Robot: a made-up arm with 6 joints.
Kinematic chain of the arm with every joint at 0, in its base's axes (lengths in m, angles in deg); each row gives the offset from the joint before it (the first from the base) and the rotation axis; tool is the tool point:
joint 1: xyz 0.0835 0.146 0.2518 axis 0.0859 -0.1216 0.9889
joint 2: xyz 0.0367 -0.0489 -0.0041 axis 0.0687 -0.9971 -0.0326
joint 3: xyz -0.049 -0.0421 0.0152 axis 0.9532 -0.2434 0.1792
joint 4: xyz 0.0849 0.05 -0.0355 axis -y
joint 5: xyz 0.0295 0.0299 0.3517 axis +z
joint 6: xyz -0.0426 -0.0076 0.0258 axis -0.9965 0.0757 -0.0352
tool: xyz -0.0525 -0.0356 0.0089
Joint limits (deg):
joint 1: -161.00..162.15
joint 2: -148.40..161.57
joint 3: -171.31..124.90
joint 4: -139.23..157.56
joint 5: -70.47..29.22
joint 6: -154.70..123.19
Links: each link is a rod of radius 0.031 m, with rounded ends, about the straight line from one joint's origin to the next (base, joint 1, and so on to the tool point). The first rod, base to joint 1, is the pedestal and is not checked.
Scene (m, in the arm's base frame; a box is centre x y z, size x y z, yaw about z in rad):
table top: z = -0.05
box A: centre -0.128 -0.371 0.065 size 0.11 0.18 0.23 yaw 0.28
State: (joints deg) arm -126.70 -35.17 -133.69 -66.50 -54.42 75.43
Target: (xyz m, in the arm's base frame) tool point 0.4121 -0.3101 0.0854
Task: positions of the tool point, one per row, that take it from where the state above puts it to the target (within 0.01 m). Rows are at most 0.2 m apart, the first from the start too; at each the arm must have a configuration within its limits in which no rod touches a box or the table.
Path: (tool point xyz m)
1: -0.4443 0.0666 0.0765
2: -0.4540 -0.0491 0.1303
3: -0.4232 -0.1707 0.1897
4: -0.3510 -0.2818 0.2526
5: -0.1996 -0.3937 0.2525
6: -0.0191 -0.4532 0.2574
7: 0.1715 -0.4525 0.2699
8: 0.2420 -0.4347 0.2054
9: 0.3257 -0.3887 0.1413
10: 0.4121 -0.3101 0.0854

